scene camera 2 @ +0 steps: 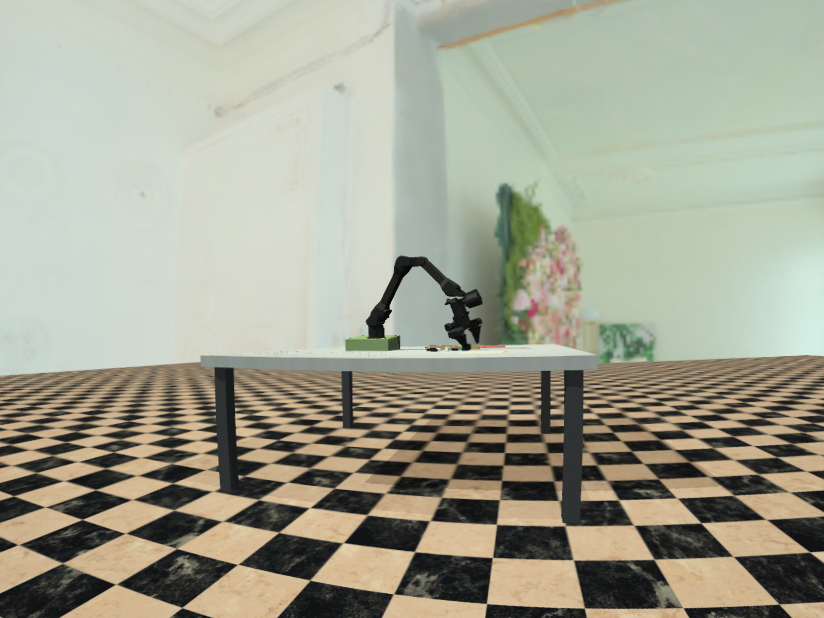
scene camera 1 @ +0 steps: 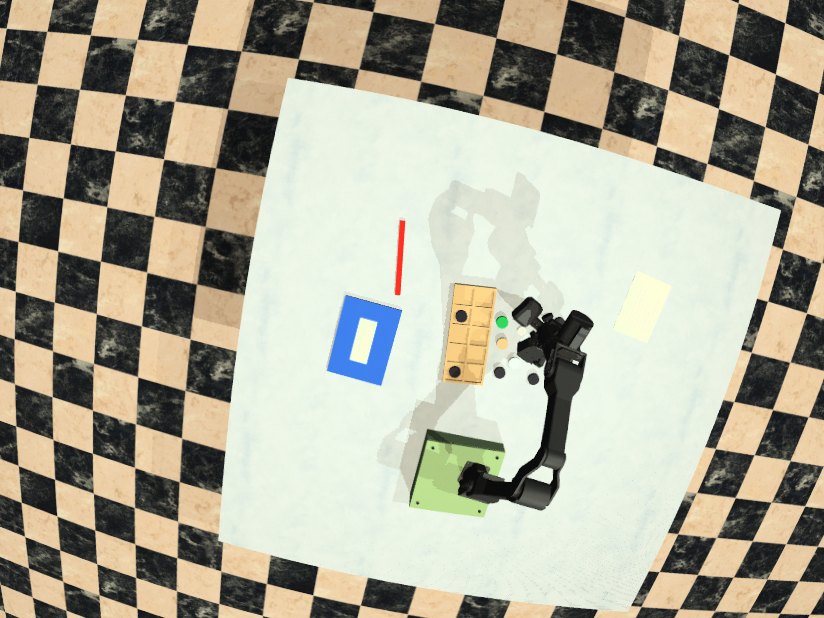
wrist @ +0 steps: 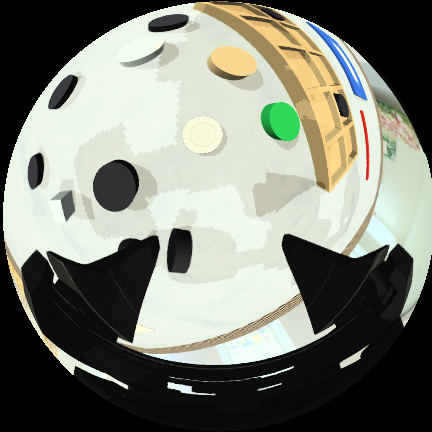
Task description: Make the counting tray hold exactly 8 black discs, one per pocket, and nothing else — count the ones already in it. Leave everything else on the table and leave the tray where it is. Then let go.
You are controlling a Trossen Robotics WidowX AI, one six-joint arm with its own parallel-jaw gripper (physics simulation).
Labels:
a tan disc [wrist: 229, 62]: on the table
a green disc [wrist: 279, 120]: on the table
a white ridged disc [wrist: 201, 134]: on the table

